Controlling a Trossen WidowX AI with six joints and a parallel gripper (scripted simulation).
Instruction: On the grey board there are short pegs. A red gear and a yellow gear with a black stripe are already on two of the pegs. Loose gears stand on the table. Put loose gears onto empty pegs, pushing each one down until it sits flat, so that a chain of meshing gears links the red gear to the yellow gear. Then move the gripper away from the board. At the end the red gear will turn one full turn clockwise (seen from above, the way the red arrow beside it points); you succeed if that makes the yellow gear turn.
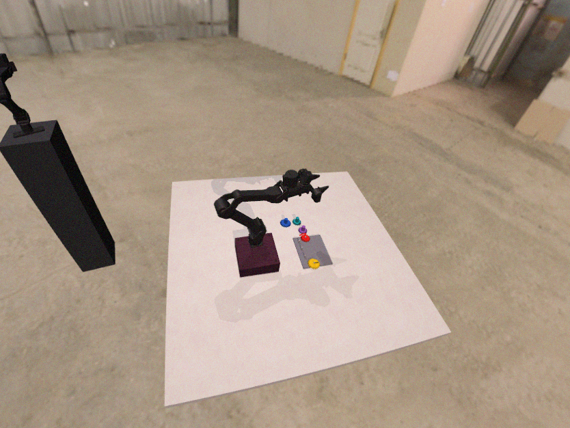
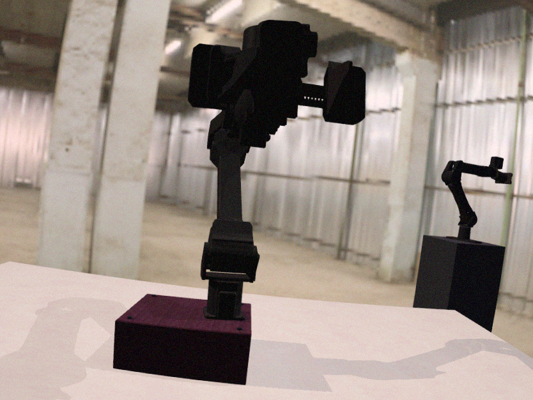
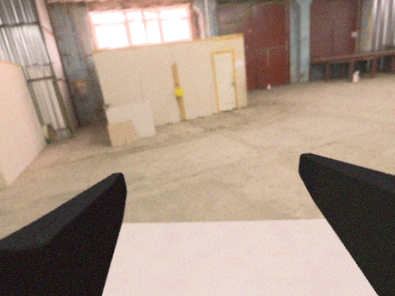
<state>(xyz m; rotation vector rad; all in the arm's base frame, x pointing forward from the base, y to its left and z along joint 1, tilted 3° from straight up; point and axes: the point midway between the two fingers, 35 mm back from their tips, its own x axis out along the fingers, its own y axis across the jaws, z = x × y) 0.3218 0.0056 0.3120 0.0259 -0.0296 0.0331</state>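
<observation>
Now: the purple gear 20 mm behind my gripper tip, 50 mm to the left of it and 390 mm below it. Round my gripper tip: teal gear: 20 mm behind, 120 mm to the left, 390 mm below; then blue gear: 90 mm behind, 130 mm to the left, 390 mm below; then red gear: 40 mm behind, 20 mm to the right, 390 mm below.
</observation>
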